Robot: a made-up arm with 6 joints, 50 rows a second.
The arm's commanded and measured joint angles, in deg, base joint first. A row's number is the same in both.
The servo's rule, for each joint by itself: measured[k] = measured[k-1] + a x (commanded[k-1-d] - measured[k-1]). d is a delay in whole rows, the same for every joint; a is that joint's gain. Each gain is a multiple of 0.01, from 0.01 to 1. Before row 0 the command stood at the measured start. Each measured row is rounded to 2 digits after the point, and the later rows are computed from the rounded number. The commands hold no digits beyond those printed.
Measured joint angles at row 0:
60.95, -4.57, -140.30, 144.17, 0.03, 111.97
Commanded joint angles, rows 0 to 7:
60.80, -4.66, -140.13, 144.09, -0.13, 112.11
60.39, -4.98, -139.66, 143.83, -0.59, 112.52
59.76, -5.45, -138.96, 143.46, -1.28, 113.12
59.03, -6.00, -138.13, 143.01, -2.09, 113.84
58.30, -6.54, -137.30, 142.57, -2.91, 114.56
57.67, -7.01, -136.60, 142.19, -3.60, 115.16
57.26, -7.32, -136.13, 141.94, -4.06, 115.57
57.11, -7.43, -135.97, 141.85, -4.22, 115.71
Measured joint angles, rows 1 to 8:
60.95, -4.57, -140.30, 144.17, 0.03, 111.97
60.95, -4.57, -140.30, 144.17, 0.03, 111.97
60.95, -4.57, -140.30, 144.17, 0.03, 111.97
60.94, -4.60, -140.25, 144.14, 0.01, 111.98
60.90, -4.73, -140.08, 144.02, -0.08, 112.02
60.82, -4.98, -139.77, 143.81, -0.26, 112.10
60.69, -5.34, -139.31, 143.51, -0.53, 112.22
60.52, -5.76, -138.75, 143.15, -0.89, 112.38
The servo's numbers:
d 3
a 0.07 0.35 0.28 0.38 0.15 0.07

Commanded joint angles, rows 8 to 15:
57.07, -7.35, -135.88, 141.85, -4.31, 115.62
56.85, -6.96, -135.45, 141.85, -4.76, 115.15
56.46, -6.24, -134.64, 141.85, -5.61, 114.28
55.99, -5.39, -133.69, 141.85, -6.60, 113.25
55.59, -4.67, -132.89, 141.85, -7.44, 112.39
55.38, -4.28, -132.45, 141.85, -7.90, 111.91
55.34, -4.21, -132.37, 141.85, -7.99, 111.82
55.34, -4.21, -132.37, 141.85, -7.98, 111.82
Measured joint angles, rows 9 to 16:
60.32, -6.20, -138.15, 142.79, -1.30, 112.57
60.11, -6.59, -137.58, 142.47, -1.71, 112.78
59.90, -6.88, -137.13, 142.23, -2.09, 112.99
59.70, -7.04, -136.78, 142.09, -2.42, 113.17
59.50, -7.01, -136.41, 142.00, -2.77, 113.31
59.29, -6.74, -135.91, 141.94, -3.20, 113.38
59.06, -6.27, -135.29, 141.91, -3.71, 113.37
58.82, -5.71, -134.62, 141.89, -4.27, 113.30

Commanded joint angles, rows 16 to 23:
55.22, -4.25, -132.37, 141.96, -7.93, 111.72
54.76, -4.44, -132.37, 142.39, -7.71, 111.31
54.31, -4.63, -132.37, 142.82, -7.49, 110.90
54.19, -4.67, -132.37, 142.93, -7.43, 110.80
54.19, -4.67, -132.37, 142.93, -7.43, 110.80
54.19, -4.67, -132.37, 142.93, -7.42, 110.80
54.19, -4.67, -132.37, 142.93, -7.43, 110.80
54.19, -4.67, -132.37, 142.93, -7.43, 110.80
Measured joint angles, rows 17 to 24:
58.58, -5.21, -134.01, 141.87, -4.81, 113.20
58.35, -4.86, -133.55, 141.86, -5.29, 113.10
58.14, -4.63, -133.22, 141.86, -5.69, 113.01
57.94, -4.50, -132.98, 141.90, -6.03, 112.92
57.72, -4.48, -132.81, 142.09, -6.28, 112.81
57.48, -4.53, -132.69, 142.37, -6.46, 112.68
57.25, -4.58, -132.60, 142.58, -6.61, 112.55
57.04, -4.61, -132.54, 142.71, -6.73, 112.43

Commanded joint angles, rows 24 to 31:
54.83, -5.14, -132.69, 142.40, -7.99, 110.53
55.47, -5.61, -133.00, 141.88, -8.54, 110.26
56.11, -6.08, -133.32, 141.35, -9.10, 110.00
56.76, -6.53, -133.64, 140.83, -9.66, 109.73
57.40, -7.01, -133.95, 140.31, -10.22, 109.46
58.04, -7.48, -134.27, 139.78, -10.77, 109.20
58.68, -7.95, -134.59, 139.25, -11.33, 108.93
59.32, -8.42, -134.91, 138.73, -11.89, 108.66
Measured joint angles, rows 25 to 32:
56.84, -4.63, -132.49, 142.79, -6.83, 112.32
56.65, -4.64, -132.46, 142.84, -6.92, 112.21
56.48, -4.65, -132.43, 142.87, -7.00, 112.11
56.36, -4.82, -132.50, 142.69, -7.15, 112.00
56.30, -5.10, -132.64, 142.38, -7.36, 111.88
56.29, -5.44, -132.83, 141.99, -7.62, 111.75
56.32, -5.82, -133.06, 141.55, -7.93, 111.61
56.40, -6.24, -133.31, 141.08, -8.27, 111.46

